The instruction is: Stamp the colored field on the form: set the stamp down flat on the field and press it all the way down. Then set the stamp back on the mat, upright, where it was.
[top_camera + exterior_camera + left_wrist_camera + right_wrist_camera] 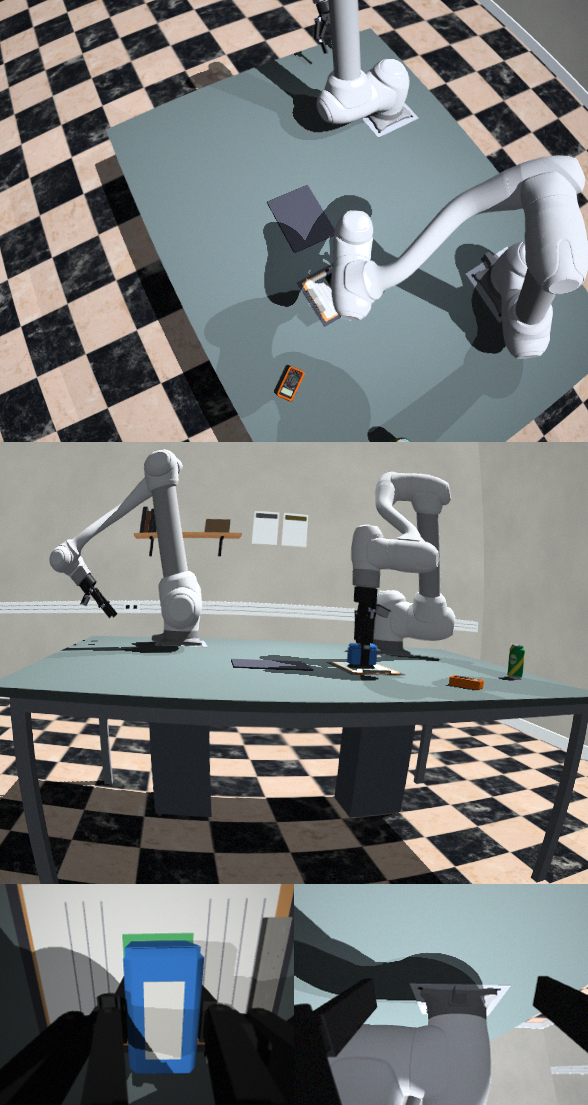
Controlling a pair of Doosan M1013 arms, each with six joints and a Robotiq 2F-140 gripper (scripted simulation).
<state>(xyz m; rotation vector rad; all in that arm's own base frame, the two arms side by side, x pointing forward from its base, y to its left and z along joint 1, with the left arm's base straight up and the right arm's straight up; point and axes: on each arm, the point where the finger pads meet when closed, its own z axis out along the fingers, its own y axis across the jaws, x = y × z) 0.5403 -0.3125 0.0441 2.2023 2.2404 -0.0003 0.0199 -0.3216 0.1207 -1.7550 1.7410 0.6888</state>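
Observation:
The blue stamp is 10 mm below my left hand. From my left hand the other things lie so: dark mat: 290 mm to the right, 40 mm below; then green can: 110 mm ahead, 590 mm to the left, 20 mm above; then orange multimeter: 300 mm ahead, 240 mm to the left, 30 mm below.

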